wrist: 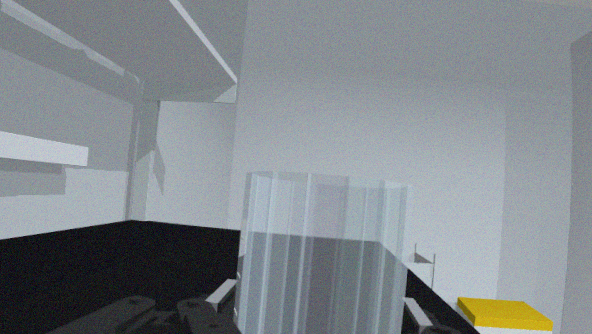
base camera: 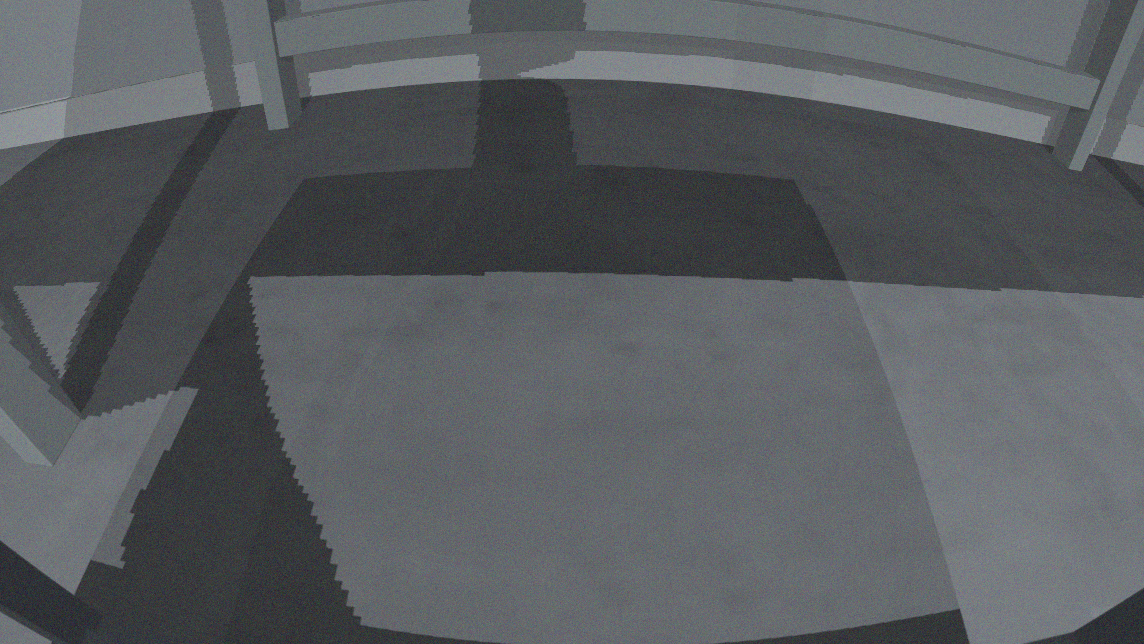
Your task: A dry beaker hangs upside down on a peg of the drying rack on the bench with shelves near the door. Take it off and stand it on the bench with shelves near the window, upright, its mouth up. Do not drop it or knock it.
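Frame: origin at the arm's base, x ahead, y left, z up, level; millimetres.
Seen in the pictures: gripper, fingertip midpoint: (wrist: pixel 317 310).
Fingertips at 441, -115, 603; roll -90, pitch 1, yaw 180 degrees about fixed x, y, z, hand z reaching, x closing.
Offsets run from my fingertips to a thing's top centre, as dx, dy, dz. "spot": to the spot under its first point. Level surfaces: height alone.
A clear, see-through beaker {+0, +9, +61} (wrist: pixel 325 260) stands roughly upright in the middle of the wrist view. Its upper rim shows and its lower end is cut off by the frame. My gripper (wrist: pixel 317 310) is shut on the beaker, with one pale fingertip on each side of it. The black bench top {dz -86} (wrist: pixel 100 270) of a bench with shelves spreads behind and to the left of the beaker. The beaker's base is out of view, so I cannot tell whether it touches the bench. The drying rack does not show in either view.
A shelf {dz +352} (wrist: pixel 165 60) overhangs the bench at the upper left. A yellow-topped box (wrist: pixel 505 311) is at the lower right, beyond the bench edge. In the base camera view, a grey rail (base camera: pixel 680 64) runs between legs near the wall, and another leg {spot: -127, +577, -965} (base camera: pixel 48 416) is at the left.
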